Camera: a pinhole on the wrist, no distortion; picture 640 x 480 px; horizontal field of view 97.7 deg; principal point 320.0 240.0 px. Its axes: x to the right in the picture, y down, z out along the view. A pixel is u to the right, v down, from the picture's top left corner.
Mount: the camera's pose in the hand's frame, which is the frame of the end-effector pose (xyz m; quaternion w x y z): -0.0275 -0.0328 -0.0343 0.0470 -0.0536 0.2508 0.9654
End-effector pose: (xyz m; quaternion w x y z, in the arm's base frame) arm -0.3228 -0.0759 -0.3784 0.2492 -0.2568 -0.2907 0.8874
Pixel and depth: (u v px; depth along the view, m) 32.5 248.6 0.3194
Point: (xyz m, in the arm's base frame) -0.7257 -0.0944 -0.3207
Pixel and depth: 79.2 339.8 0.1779
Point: -0.4980 -0.0737 -0.2844
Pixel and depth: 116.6 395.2 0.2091
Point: -0.5132 -0.0782 -0.2254
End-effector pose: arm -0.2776 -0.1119 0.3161 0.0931 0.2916 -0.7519 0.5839
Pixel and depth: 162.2 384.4 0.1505
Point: -0.2598 -0.2630 0.3162
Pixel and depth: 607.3 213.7 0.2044
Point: -0.1067 -0.1153 0.0838
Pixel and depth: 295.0 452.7 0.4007
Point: -0.0788 -0.5404 0.2334
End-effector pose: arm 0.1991 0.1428 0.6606 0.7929 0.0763 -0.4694 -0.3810
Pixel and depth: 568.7 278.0 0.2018
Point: 0.0619 0.3630 0.6041
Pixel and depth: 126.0 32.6 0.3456
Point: 0.3002 0.2804 1.0660
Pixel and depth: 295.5 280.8 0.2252
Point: 0.0723 0.2386 0.7612
